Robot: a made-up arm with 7 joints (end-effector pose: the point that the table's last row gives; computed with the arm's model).
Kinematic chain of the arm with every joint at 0, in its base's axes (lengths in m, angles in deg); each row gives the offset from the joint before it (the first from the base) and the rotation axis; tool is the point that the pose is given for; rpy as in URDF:
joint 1: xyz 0 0 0.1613 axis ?
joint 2: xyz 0 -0.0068 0.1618 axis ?
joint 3: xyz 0 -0.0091 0.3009 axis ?
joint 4: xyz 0 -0.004 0.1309 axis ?
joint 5: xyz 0 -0.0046 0.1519 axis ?
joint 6: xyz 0 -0.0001 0.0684 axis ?
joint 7: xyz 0 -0.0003 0.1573 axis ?
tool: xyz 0 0 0 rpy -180 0 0
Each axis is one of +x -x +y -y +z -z.
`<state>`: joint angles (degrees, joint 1 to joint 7).
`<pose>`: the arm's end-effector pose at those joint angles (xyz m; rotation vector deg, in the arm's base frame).
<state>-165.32 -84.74 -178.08 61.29 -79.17 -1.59 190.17</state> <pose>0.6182 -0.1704 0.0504 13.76 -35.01 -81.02</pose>
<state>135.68 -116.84 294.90 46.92 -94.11 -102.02 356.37</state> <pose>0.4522 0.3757 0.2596 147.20 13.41 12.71</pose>
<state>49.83 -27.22 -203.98 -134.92 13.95 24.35 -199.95</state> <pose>0.1865 -0.0205 0.6399 -119.02 27.23 114.80</pose>
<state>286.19 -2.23 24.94 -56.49 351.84 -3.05 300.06</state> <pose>-0.1938 -0.2750 0.9445 77.51 125.69 86.98</pose>
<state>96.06 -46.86 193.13 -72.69 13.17 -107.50 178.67</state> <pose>-0.0751 0.1244 0.7022 -27.76 37.57 57.14</pose>
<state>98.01 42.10 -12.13 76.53 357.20 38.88 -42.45</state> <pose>-0.0206 -0.5402 0.3974 -25.77 -0.27 44.38</pose>
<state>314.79 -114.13 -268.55 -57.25 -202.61 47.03 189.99</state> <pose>-0.5472 -0.0994 0.0705 -9.16 98.68 -106.48</pose>
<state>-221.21 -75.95 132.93 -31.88 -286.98 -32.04 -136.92</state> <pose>0.5472 0.3625 0.6854 -55.29 -151.28 29.02</pose>
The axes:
joint 1: -z
joint 2: +y
joint 3: -z
joint 4: +y
joint 5: -z
joint 6: +y
joint 7: -z

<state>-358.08 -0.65 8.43 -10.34 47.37 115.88 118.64</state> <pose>0.0381 -0.1388 0.9218 11.51 -85.03 -105.00</pose>
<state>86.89 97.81 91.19 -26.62 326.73 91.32 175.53</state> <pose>-0.0019 -0.6688 0.1539 -46.22 33.99 -56.38</pose>
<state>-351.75 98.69 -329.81 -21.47 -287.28 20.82 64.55</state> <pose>0.7814 -0.1230 0.3382 -1.47 -105.10 -24.86</pose>
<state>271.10 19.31 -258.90 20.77 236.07 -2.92 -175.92</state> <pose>0.1529 0.2170 1.0757 123.38 -97.20 -14.18</pose>
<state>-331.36 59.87 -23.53 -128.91 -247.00 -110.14 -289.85</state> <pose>0.2100 -0.0748 0.6850 -98.06 -114.97 84.19</pose>
